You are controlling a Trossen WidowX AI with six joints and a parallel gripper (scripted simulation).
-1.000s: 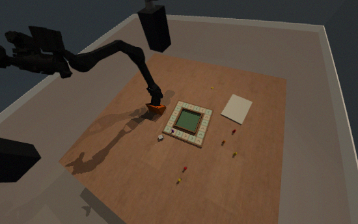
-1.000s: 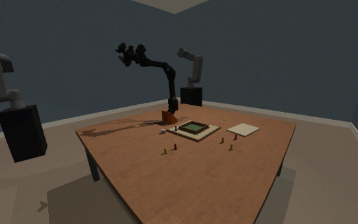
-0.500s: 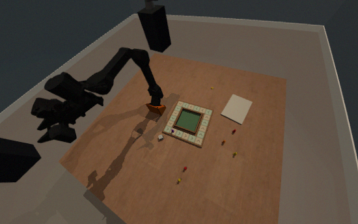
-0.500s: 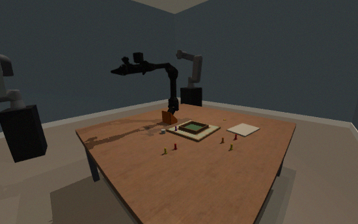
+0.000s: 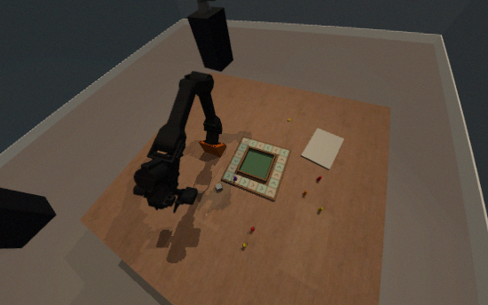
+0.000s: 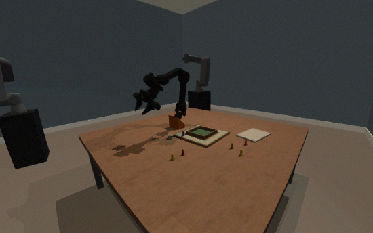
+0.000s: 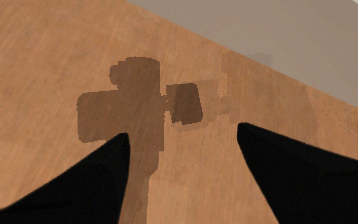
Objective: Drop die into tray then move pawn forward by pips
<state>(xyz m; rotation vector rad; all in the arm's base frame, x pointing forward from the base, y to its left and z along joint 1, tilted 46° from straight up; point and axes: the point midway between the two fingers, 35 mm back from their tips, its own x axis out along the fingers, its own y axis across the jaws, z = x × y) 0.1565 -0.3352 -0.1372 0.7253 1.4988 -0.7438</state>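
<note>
My gripper tip is now 30 mm short of the grey die, 190 mm to the right of it and 190 mm above it. Also, from my gripper tip: white sheet (390 mm ahead, 640 mm to the left, 200 mm below); purple pawn (80 mm ahead, 260 mm to the left, 180 mm below); green dice tray (130 mm ahead, 390 mm to the left, 200 mm below).
</note>
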